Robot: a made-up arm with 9 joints. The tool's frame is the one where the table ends.
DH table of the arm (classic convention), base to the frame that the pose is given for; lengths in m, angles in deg. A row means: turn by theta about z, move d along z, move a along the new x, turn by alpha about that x. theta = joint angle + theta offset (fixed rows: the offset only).
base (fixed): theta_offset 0, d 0.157, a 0, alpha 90
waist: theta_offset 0, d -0.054, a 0.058, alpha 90
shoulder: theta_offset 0, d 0.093, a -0.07, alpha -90
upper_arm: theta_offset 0, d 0.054, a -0.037, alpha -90
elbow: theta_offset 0, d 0.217, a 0.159, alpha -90
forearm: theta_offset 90, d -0.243, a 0.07, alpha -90
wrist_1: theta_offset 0, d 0.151, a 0.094, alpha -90
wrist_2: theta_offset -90, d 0.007, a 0.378, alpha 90
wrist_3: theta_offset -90, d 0.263, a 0.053, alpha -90
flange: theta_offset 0, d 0.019, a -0.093, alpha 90
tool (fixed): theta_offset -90, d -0.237, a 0, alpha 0
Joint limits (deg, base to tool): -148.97..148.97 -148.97..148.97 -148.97..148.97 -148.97..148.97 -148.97..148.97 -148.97..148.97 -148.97..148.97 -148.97..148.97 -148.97..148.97
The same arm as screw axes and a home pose.
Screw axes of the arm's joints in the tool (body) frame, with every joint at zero. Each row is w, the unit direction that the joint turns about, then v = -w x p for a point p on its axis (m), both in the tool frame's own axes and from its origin. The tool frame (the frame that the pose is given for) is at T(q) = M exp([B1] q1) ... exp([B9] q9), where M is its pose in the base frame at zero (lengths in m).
B1 = (0, -1, 0, 0.0140, 0.0000, -0.4380)
B2 = (0, 0, -1, -0.3440, 0.4960, 0.0000)
B3 = (0, -1, 0, -0.0790, 0.0000, -0.4260)
B4 = (0, 0, 1, 0.2900, -0.3890, 0.0000)
B5 = (0, 1, 0, -0.1380, 0.0000, 0.5480)
B6 = (-1, 0, 0, 0.0000, -0.0680, 0.0470)
B7 = (0, -1, 0, -0.0260, 0.0000, -0.3970)
B8 = (0, 0, 1, 0.0400, -0.0190, 0.0000)
B9 = (-1, 0, 0, 0.0000, -0.2370, 0.0930)
M =
1 0 0 -0.4380
0 1 0 -0.2900
0 0 1 0.1430
0 0 0 1
Joint limits (rad, base to tool): -2.6000..2.6000 -2.6000..2.6000 -2.6000..2.6000 -2.6000..2.6000 -2.6000..2.6000 -2.6000..2.6000 -2.6000..2.6000 -2.6000..2.6000 -2.6000..2.6000

